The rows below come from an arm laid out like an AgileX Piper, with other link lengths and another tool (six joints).
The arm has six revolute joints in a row. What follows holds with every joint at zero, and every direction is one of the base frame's.
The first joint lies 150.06 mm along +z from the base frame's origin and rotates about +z.
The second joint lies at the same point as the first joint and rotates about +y.
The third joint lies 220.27 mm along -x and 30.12 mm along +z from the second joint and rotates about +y.
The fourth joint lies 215.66 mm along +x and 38.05 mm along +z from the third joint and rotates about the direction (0.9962, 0, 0.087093).
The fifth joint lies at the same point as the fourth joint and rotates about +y.
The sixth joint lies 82.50 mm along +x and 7.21 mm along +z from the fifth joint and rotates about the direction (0.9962, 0, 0.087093).
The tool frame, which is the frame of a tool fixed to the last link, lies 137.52 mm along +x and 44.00 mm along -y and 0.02 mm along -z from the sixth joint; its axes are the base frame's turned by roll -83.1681, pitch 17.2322 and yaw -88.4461 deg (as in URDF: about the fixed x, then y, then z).
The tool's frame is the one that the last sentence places.
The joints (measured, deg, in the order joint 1, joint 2, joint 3, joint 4, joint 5, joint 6), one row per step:
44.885 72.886 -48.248 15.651 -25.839 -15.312
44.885 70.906 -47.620 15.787 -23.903 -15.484
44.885 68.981 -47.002 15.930 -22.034 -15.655
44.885 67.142 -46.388 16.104 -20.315 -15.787
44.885 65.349 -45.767 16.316 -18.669 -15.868
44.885 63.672 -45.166 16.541 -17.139 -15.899
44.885 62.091 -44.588 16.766 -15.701 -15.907
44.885 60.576 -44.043 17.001 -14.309 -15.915
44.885 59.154 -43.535 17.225 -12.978 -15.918
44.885 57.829 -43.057 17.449 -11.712 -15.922
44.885 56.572 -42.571 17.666 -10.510 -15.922
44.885 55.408 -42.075 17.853 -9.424 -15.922
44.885 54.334 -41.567 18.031 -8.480 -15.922
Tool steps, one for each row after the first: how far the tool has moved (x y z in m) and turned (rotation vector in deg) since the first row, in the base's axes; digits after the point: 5 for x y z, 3 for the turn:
-0.00518 -0.00289 0.00150 -0.284 0.467 0.437
-0.01031 -0.00575 0.00275 -0.557 0.914 0.867
-0.01526 -0.00859 0.00375 -0.747 1.345 1.264
-0.02013 -0.01143 0.00441 -0.867 1.811 1.648
-0.02475 -0.01410 0.00469 -0.937 2.295 2.014
-0.02915 -0.01661 0.00471 -0.985 2.773 2.368
-0.03341 -0.01898 0.00460 -1.023 3.244 2.717
-0.03747 -0.02117 0.00433 -1.067 3.702 3.061
-0.04130 -0.02316 0.00383 -1.121 4.157 3.395
-0.04497 -0.02504 0.00301 -1.190 4.614 3.719
-0.04840 -0.02680 0.00195 -1.280 5.039 4.019
-0.05155 -0.02846 0.00073 -1.359 5.428 4.283

